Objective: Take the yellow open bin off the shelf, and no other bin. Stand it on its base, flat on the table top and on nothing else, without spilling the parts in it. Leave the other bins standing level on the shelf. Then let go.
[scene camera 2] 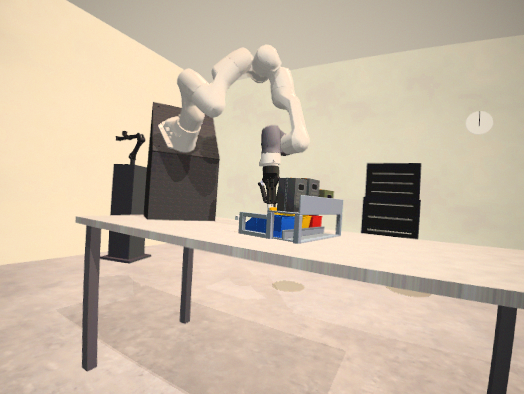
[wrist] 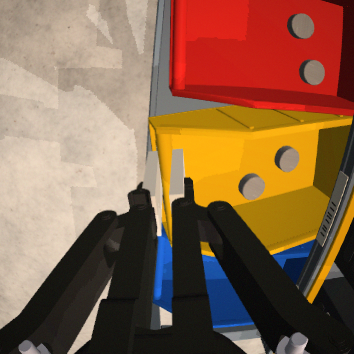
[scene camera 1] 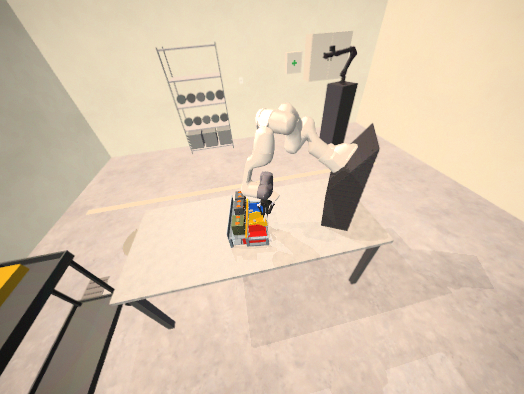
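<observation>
The yellow open bin [scene camera 1: 258, 220] [wrist: 220, 150] stands between the red bin [scene camera 1: 258, 231] [scene camera 2: 316, 221] [wrist: 215, 55] and the blue bin [scene camera 1: 256, 205] [scene camera 2: 284, 223] [wrist: 215, 285] in the grey shelf [scene camera 2: 298, 227] [wrist: 167, 102]. Two grey round parts [wrist: 287, 159] [wrist: 252, 187] lie in it. My gripper [scene camera 1: 266, 212] [scene camera 2: 271, 205] [wrist: 167, 165] points down and is shut on the yellow bin's front wall, one pad inside and one outside. In the wrist view the yellow front edge reaches farther out than the red one. Whether the bin's base touches the shelf is hidden.
Grey boxes [scene camera 2: 290, 194] and a green box [scene camera 1: 238, 224] stand on the shelf's upper level, behind the bins. A shelf rail with a label [wrist: 333, 207] crosses above the bins' rear. The table top [scene camera 1: 185, 250] extends around the shelf. The dark arm mount [scene camera 1: 345, 200] stands on the table.
</observation>
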